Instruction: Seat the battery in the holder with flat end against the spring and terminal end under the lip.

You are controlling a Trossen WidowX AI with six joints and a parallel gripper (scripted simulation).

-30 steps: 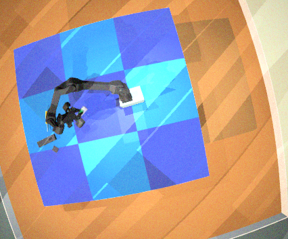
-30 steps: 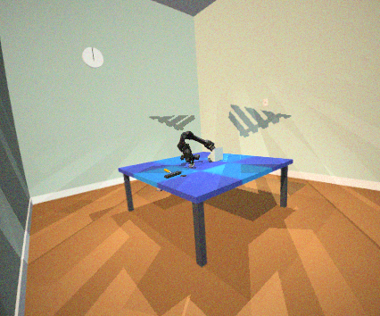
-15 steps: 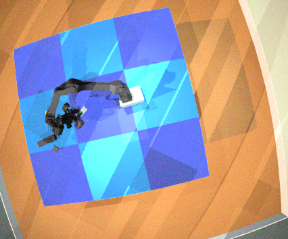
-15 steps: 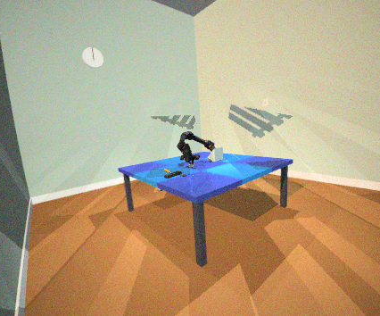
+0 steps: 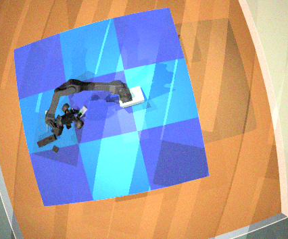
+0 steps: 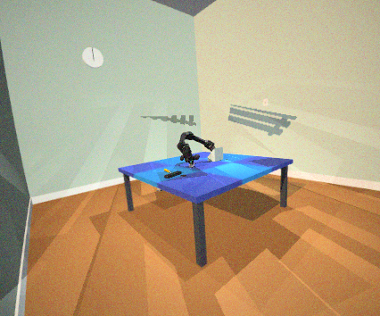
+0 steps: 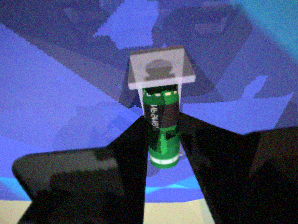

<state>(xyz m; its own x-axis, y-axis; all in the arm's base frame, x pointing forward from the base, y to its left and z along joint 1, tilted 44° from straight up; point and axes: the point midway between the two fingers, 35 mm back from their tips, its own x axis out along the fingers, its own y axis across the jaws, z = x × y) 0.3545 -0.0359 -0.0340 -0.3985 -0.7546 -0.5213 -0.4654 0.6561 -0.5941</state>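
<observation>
The battery lies 10 mm above my gripper tip. The rest, counted from my gripper tip: dark piece: 280 mm ahead, 200 mm to the left, 20 mm below; then yellow-handled tool: 280 mm ahead, 10 mm to the right, 10 mm below.
</observation>
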